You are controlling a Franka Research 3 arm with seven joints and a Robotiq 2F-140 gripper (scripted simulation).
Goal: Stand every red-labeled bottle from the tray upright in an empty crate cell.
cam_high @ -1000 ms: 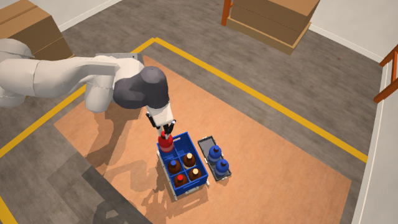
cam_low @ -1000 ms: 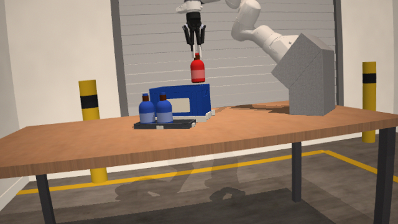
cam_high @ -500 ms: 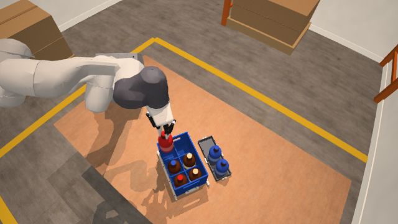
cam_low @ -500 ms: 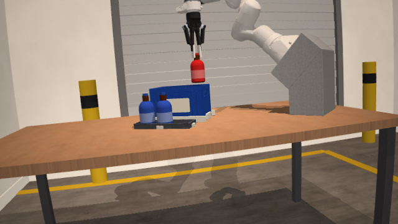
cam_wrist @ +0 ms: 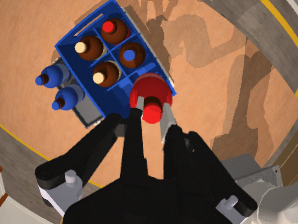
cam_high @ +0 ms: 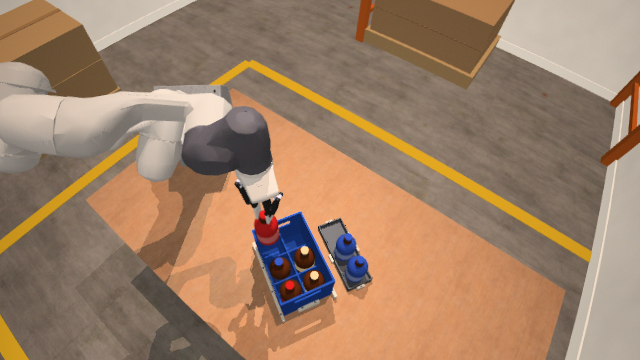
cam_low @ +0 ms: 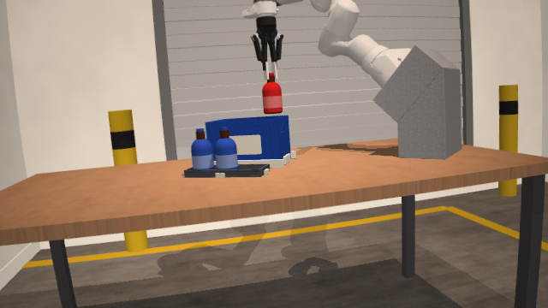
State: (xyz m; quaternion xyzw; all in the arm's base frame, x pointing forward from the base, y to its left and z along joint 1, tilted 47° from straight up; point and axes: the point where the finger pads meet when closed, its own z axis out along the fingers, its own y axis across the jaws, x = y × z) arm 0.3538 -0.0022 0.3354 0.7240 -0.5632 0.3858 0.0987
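The red-labeled bottle is 9 cm below my hand. Also, from my hand: tray 24 cm ahead, 13 cm to the left, 34 cm below; then blue crate 10 cm ahead, 2 cm to the right, 27 cm below.
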